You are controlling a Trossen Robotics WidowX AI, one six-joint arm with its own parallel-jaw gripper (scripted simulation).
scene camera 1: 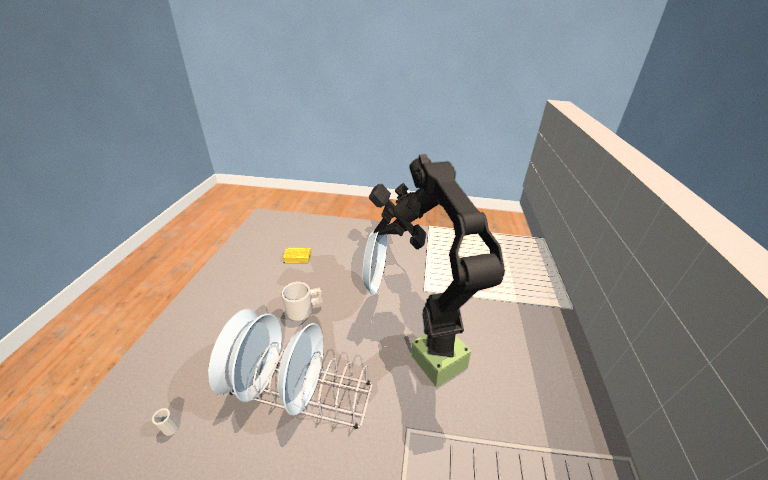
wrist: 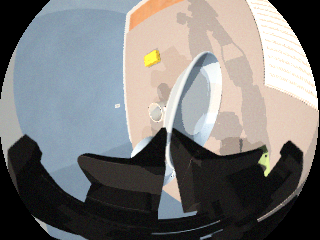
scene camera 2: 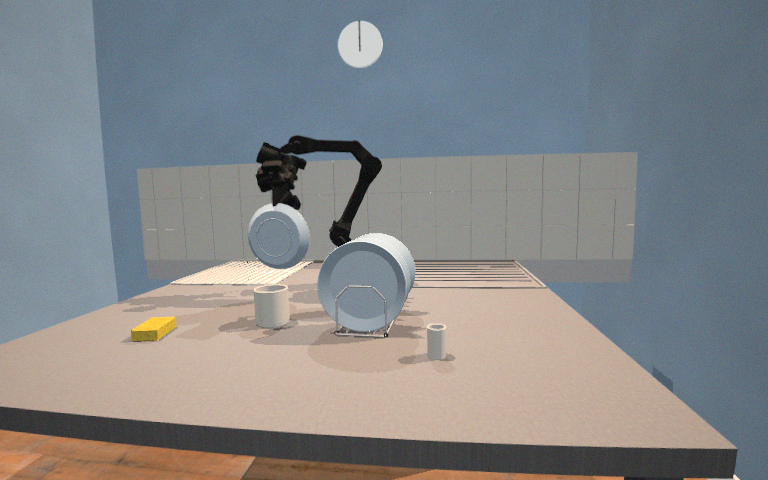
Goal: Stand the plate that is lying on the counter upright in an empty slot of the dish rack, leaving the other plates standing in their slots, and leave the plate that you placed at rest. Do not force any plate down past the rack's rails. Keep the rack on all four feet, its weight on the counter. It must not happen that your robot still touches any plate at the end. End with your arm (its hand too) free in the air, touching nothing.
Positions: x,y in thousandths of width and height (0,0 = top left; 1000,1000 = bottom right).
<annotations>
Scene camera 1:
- my gripper: 489,484
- plate: 489,528
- white mug: 393,645
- plate: 285,778
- plate: 344,691
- plate: 402,716
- slatted mat: 692,578
</annotations>
